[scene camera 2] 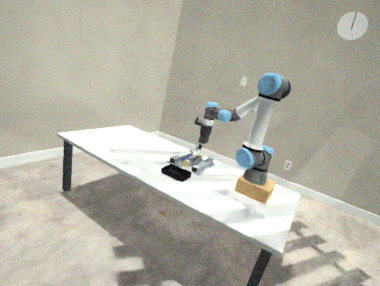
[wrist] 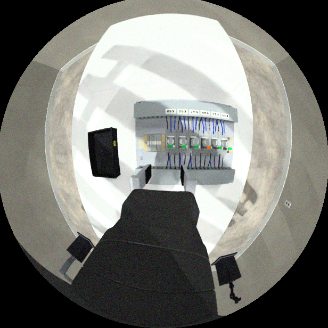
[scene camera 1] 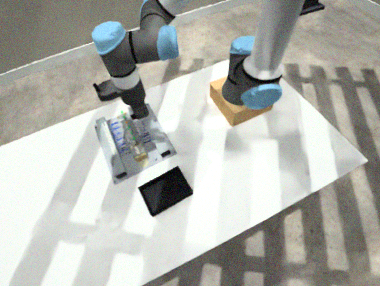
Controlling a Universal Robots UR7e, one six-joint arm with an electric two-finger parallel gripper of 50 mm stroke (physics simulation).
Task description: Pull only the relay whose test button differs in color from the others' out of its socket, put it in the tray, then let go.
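Seen in the pictures: gripper, fingertip midpoint: point(scene camera 2: 197, 149) point(scene camera 1: 138, 125); arm's base, origin of the base link: point(scene camera 2: 254, 179) point(scene camera 1: 239, 92).
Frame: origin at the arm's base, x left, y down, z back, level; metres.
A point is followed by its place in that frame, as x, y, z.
In the wrist view, the relay with the orange test button point(wrist: 206, 142) sits in its socket, fourth from the terminal blocks. The other relays, such as the end one point(wrist: 171, 142), have green buttons and stand in the same row. In scene camera 1 the row is blurred and partly washed out. My gripper point(wrist: 165, 170) is open and empty, with its fingers over the duct side of the panel, to the terminal-block side of the orange-button relay. It also shows in scene camera 2 point(scene camera 2: 199, 146) {-0.002, -0.070, -0.442}; its fingertips are hard to make out in scene camera 1. The black tray point(scene camera 1: 166, 191) {0.246, 0.084, -0.430} point(scene camera 2: 176, 173) {0.228, 0.085, -0.441} point(wrist: 104, 152) is empty beside the panel.
Grey wiring ducts point(wrist: 210, 176) run along both sides of the relay row, with blue and black wires between. Terminal blocks point(wrist: 155, 143) stand at the row's tray end. The arm's base stands on a wooden block point(scene camera 1: 242, 116) {0.093, 0.040, -0.034} point(scene camera 2: 254, 189) {0.090, 0.023, 0.040} on the white table.
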